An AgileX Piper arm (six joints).
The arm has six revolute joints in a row. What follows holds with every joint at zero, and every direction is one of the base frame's. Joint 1 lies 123 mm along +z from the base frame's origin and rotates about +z. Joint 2 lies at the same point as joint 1 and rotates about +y. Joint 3 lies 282.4 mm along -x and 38.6 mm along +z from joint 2 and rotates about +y. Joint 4 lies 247.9 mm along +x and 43.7 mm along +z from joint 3 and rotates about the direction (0.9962, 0, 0.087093). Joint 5 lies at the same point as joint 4 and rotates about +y. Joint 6 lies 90.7 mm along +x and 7.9 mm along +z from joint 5 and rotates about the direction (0.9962, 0, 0.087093). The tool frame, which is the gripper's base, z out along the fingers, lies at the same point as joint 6; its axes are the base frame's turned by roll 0, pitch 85 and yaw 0 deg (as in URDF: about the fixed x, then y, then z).
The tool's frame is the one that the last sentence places.
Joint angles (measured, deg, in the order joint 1, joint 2, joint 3, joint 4, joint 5, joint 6), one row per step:
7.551, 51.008, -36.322, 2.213, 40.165, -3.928
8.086, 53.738, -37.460, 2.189, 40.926, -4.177
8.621, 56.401, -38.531, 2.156, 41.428, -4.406
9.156, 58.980, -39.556, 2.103, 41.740, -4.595
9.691, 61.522, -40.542, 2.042, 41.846, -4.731
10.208, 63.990, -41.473, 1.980, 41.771, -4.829
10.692, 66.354, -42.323, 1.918, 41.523, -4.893
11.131, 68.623, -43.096, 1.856, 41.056, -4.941
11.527, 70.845, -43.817, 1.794, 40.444, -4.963
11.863, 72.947, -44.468, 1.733, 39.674, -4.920
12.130, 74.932, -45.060, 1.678, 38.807, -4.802
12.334, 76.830, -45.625, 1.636, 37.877, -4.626
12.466, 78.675, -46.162, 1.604, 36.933, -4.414
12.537, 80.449, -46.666, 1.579, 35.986, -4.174
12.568, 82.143, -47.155, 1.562, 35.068, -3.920
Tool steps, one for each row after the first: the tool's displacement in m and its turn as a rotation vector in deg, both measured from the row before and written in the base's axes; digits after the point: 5 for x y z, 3 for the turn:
0.00789, 0.00266, -0.00256, -0.492, 2.301, 0.762
0.00792, 0.00279, -0.00289, -0.467, 2.042, 0.744
0.00783, 0.00291, -0.00312, -0.442, 1.815, 0.714
0.00789, 0.00305, -0.00344, -0.402, 1.615, 0.669
0.00778, 0.00312, -0.00373, -0.362, 1.419, 0.616
0.00752, 0.00309, -0.00404, -0.321, 1.227, 0.551
0.00736, 0.00301, -0.00428, -0.280, 0.993, 0.487
0.00725, 0.00293, -0.00461, -0.248, 0.857, 0.420
0.00696, 0.00273, -0.00469, -0.183, 0.659, 0.300
0.00664, 0.00245, -0.00473, -0.118, 0.515, 0.160
0.00643, 0.00221, -0.00473, -0.059, 0.403, 0.040
0.00622, 0.00189, -0.00487, -0.029, 0.370, -0.068
0.00595, 0.00159, -0.00494, -0.004, 0.334, -0.157
0.00567, 0.00136, -0.00488, 0.015, 0.302, -0.213

